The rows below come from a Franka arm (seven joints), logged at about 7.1 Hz.
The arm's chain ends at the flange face. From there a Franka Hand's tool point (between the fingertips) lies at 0.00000 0.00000 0.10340 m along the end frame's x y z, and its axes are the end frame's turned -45 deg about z.
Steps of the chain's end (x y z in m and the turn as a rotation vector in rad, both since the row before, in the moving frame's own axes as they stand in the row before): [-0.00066, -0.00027, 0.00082, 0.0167, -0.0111, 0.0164]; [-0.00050, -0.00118, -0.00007, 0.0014, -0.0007, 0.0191]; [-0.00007, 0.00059, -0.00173, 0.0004, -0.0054, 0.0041]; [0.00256, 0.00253, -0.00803, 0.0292, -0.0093, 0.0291]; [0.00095, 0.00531, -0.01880, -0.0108, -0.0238, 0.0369]
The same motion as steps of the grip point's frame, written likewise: [0.00015, -0.00269, 0.00080, 0.0197, 0.0040, 0.0164]; [0.00053, -0.00134, -0.00007, 0.0015, 0.0005, 0.0191]; [-0.00083, -0.00006, -0.00173, 0.0041, -0.0035, 0.0041]; [0.00152, 0.00081, -0.00808, 0.0272, 0.0141, 0.0291]; [-0.00559, 0.00343, -0.01884, 0.0092, -0.0245, 0.0369]
